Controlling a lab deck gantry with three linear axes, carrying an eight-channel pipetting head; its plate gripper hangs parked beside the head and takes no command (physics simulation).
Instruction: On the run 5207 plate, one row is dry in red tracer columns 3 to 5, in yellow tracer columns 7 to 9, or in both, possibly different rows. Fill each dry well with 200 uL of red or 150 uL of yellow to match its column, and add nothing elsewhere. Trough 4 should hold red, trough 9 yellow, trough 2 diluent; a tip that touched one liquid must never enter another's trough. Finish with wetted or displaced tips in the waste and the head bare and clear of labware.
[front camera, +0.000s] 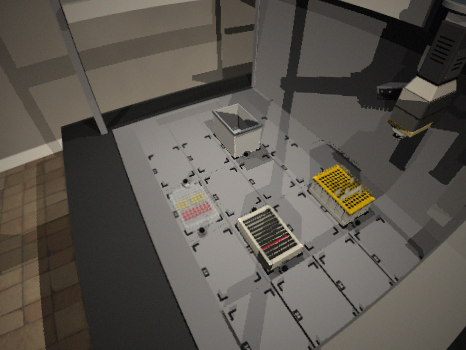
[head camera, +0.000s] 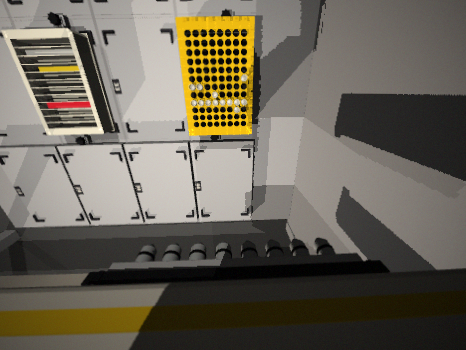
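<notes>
The run plate (front camera: 194, 206) lies at the left of the deck in the front view, with red and yellow wells; single dry wells are too small to tell. The trough rack (front camera: 257, 225) (head camera: 82, 80) shows a red strip (front camera: 275, 243) (head camera: 69, 105), and a yellow strip (head camera: 59, 69) in the head view. The yellow tip rack (front camera: 345, 192) (head camera: 252, 65) holds a few pale tips (head camera: 215, 102), one line across and some scattered; most holes are dark. The pipetting head (front camera: 420, 102) is high at the right. Its nozzles (head camera: 223, 250) look bare. A dark part beside it may be the parked gripper (front camera: 394, 91); its fingers are unclear.
An open grey waste bin (front camera: 247, 143) stands at the back of the deck, behind the plate and the trough rack. Dark clamp knobs stand by the labware. A clear side wall and a dark deck edge (front camera: 115, 225) bound the deck. The head hangs well above the labware.
</notes>
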